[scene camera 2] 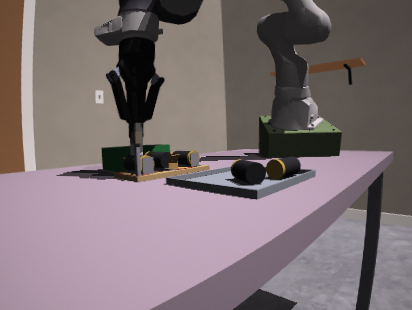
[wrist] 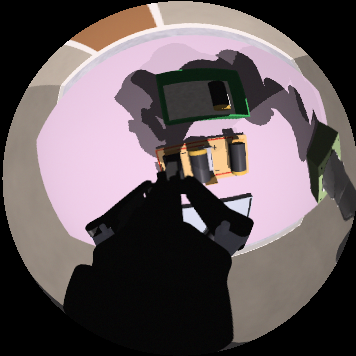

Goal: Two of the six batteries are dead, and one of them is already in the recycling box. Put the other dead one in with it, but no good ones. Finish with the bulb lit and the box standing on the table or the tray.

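The green recycling box (scene camera 2: 111, 159) (wrist: 206, 120) stands on the table behind the wooden holder (scene camera 2: 172, 173) (wrist: 221, 154). One black battery (wrist: 218, 94) lies inside it. In the holder lie a right battery (scene camera 2: 186, 158) (wrist: 238, 157), a middle battery (scene camera 2: 158, 160) (wrist: 201, 167) and a left battery (scene camera 2: 131, 163), mostly hidden by the fingers in the wrist view. Two more batteries (scene camera 2: 248, 171) (scene camera 2: 284, 168) lie on the grey tray (scene camera 2: 215, 189) (wrist: 240, 206). My gripper (scene camera 2: 136, 131) (wrist: 172, 168) is shut, pointing down at the holder's left end. I cannot make out a lit bulb.
A thin grey post (scene camera 2: 138, 161) stands at the holder's near left end, close to the fingers. The robot's green base block (scene camera 2: 300, 142) (wrist: 321, 157) stands at the table's far right. The pink table's edge (scene camera 2: 280, 237) runs along the right.
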